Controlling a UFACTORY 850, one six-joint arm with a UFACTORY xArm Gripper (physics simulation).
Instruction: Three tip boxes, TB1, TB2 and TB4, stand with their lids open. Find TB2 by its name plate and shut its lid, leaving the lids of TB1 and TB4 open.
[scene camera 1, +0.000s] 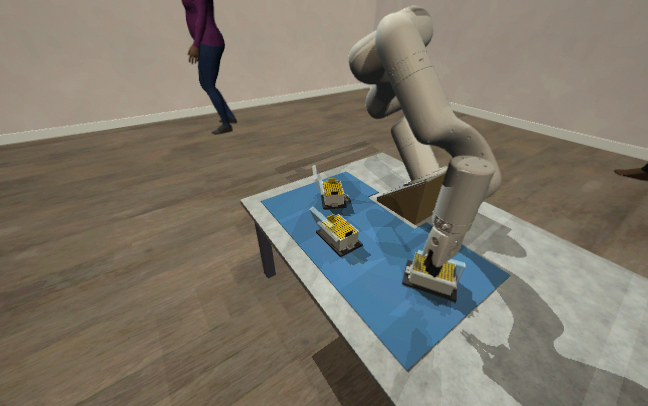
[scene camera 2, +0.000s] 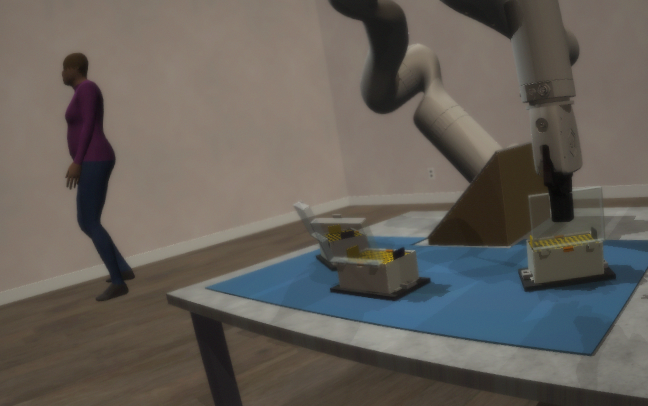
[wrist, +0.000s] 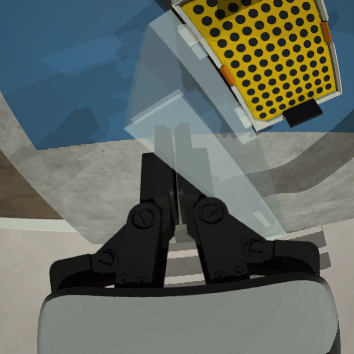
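Note:
My gripper (scene camera 1: 433, 273) (scene camera 2: 562, 219) (wrist: 174, 143) is shut and empty, pointing down beside the raised clear lid (scene camera 2: 591, 215) (wrist: 235, 172) of the nearest right box (scene camera 1: 433, 284) (scene camera 2: 565, 262) (wrist: 280, 65). In the wrist view its fingertips show through that lid; contact cannot be told. A second box (scene camera 1: 346, 243) (scene camera 2: 362, 276) stands mid-mat with its lid (scene camera 1: 320, 217) raised. A third box (scene camera 1: 334, 200) (scene camera 2: 346, 247) stands behind it with its lid (scene camera 1: 316, 176) (scene camera 2: 302, 212) up. No name plate is readable, so I cannot tell which box is TB2.
The boxes stand on a blue mat (scene camera 1: 380, 295) (scene camera 2: 475, 320) (wrist: 65, 95) on a pale table (scene camera 1: 590, 305) (scene camera 2: 300, 330). The brown wedge-shaped arm base (scene camera 1: 417, 200) (scene camera 2: 500, 200) stands at the mat's back edge. A person (scene camera 1: 207, 45) (scene camera 2: 90, 125) stands beyond the table.

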